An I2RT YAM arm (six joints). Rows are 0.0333 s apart.
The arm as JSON. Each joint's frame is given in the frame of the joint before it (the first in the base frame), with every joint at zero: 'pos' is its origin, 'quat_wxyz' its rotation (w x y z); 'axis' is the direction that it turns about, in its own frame. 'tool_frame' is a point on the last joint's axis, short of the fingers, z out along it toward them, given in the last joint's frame.
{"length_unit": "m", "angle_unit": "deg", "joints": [
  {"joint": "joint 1", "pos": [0.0, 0.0, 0.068], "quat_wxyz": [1.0, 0.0, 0.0, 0.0], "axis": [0.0, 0.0, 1.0]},
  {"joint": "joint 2", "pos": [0.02, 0.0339, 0.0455], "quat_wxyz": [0.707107, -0.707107, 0.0, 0.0], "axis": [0.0, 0.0, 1.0]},
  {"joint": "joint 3", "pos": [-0.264, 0.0, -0.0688], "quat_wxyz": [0.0, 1.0, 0.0, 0.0], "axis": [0.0, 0.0, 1.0]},
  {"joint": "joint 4", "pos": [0.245, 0.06, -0.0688], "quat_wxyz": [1.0, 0.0, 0.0, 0.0], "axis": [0.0, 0.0, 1.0]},
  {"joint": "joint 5", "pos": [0.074, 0.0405, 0.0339], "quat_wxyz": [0.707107, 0.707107, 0.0, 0.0], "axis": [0.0, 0.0, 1.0]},
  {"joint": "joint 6", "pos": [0.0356, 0.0, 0.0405], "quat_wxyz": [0.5, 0.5, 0.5, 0.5], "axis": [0.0, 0.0, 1.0]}
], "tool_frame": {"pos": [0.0, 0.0, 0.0], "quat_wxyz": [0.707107, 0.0, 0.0, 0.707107]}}
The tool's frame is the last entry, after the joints.
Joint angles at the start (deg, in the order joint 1, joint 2, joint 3, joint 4, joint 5, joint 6): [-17.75 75.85 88.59 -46.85 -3.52 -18.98]
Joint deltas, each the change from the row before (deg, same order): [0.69 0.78 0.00 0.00 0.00 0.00]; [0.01 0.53 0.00 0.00 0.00 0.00]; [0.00 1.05 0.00 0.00 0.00 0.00]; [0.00 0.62 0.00 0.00 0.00 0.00]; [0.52 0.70 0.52 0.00 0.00 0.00]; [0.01 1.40 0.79 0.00 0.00 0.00]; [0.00 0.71 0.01 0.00 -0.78 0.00]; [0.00 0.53 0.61 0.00 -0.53 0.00]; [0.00 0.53 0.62 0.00 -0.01 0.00]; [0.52 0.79 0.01 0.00 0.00 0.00]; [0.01 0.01 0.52 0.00 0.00 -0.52]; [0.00 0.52 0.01 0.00 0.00 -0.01]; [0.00 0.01 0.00 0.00 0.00 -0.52]
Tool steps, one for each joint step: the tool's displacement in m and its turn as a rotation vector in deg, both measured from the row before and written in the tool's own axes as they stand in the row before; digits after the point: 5 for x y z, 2 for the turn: [-0.00045 0.00301 0.00554 -0.80 0.57 -0.34]; [0.00039 -0.00005 0.00365 -0.18 0.50 0.03]; [0.00084 -0.00018 0.00723 -0.34 0.99 0.06]; [0.00048 -0.00011 0.00427 -0.20 0.59 0.04]; [-0.00235 0.00179 0.00298 -0.46 0.05 -0.30]; [-0.00199 -0.00106 0.00671 -0.21 0.57 0.03]; [0.00040 0.00033 0.00490 -0.96 0.41 0.05]; [-0.00206 -0.00047 0.00136 -0.48 -0.25 -0.01]; [-0.00197 -0.00079 0.00134 0.02 -0.09 -0.01]; [-0.00016 0.00242 0.00572 -0.64 0.63 -0.26]; [-0.00206 -0.00048 -0.00192 0.16 -0.48 -0.57]; [0.00047 -0.00016 0.00363 -0.17 0.48 0.03]; [0.00001 0.00000 0.00007 0.00 0.01 -0.52]
